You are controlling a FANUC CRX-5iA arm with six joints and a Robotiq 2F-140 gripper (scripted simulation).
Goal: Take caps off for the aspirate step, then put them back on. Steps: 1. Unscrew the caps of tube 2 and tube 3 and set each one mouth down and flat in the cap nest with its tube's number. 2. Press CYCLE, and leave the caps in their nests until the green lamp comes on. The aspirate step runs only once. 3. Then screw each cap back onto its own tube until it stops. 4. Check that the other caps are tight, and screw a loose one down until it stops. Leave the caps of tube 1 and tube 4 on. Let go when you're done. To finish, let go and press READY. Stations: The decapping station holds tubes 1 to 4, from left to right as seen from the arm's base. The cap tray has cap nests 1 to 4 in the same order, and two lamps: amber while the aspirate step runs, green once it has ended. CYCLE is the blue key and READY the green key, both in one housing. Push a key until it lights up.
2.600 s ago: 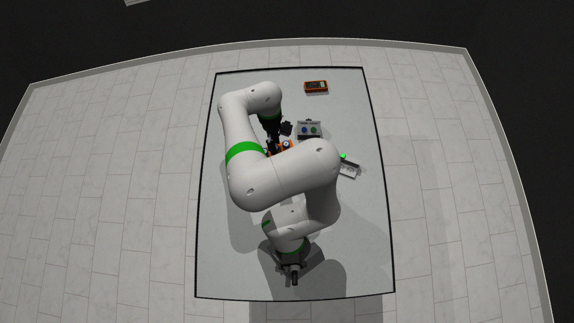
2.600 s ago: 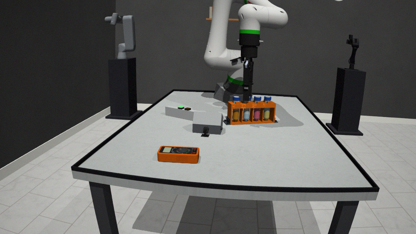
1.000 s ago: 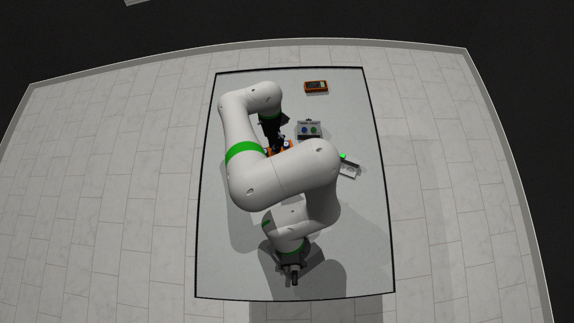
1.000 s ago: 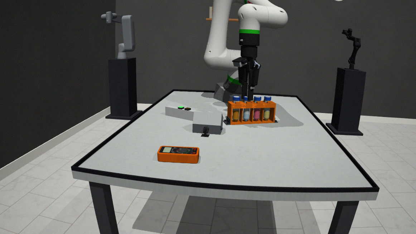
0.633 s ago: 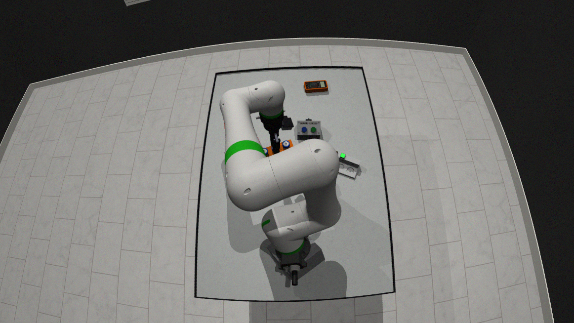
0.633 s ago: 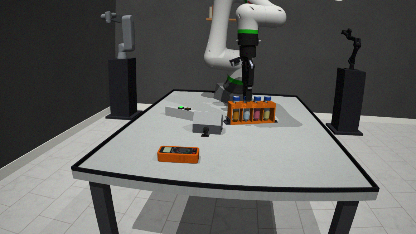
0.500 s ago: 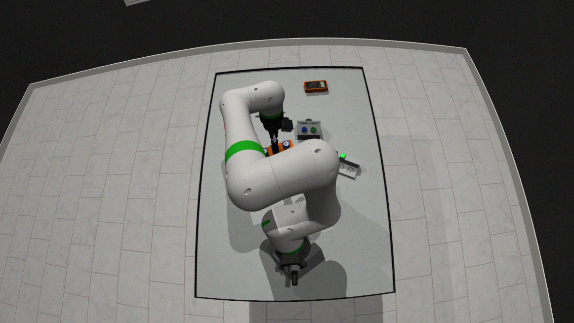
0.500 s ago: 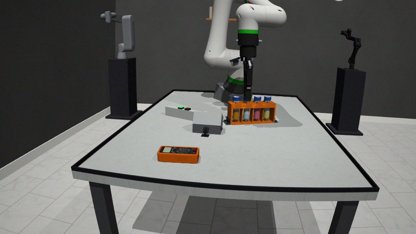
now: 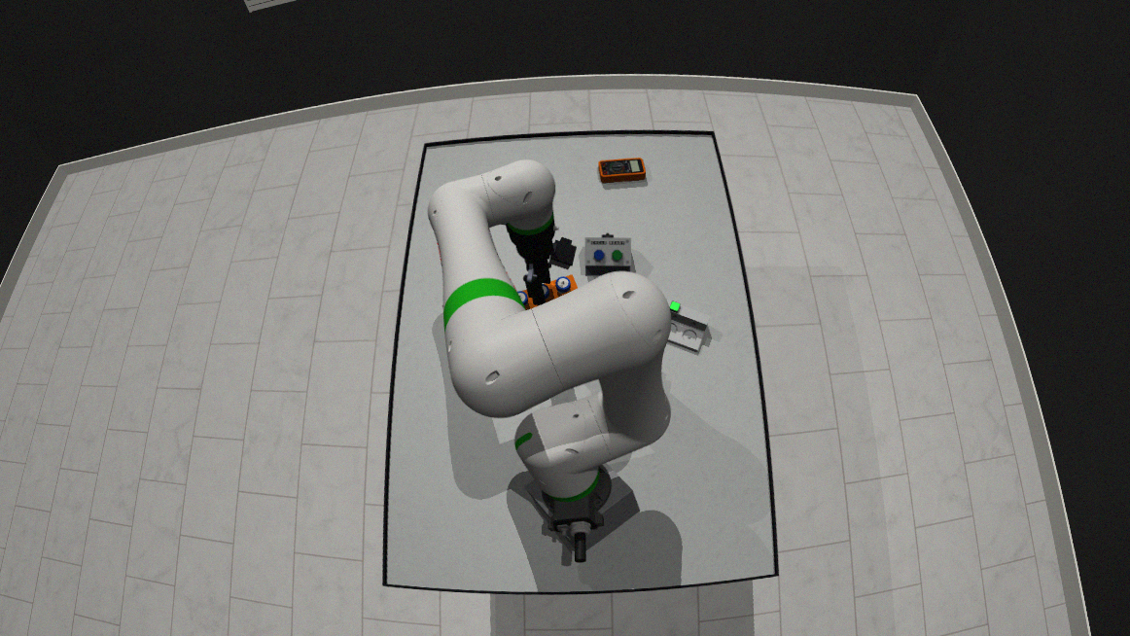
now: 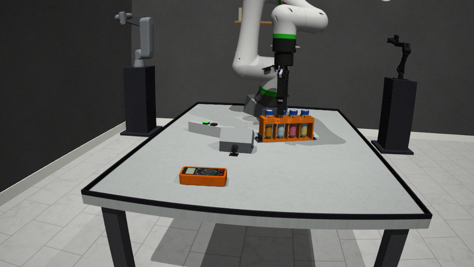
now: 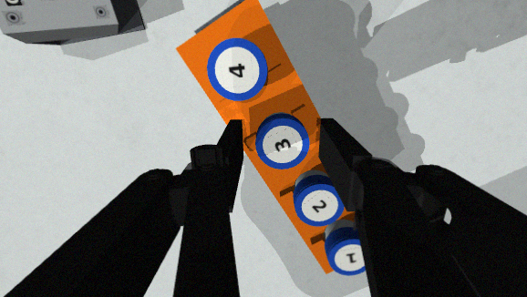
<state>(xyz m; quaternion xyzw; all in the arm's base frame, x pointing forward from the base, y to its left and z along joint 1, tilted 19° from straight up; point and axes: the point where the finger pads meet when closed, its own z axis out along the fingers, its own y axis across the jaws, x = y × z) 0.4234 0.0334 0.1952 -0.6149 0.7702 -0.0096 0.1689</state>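
My hand is 3 cm above the cap 3. Round my hand: cap 1: 3 cm behind, 10 cm to the left, 3 cm below; cap 4: 2 cm ahead, 5 cm to the right, 2 cm below; cap 2: 2 cm behind, 5 cm to the left, 3 cm below.
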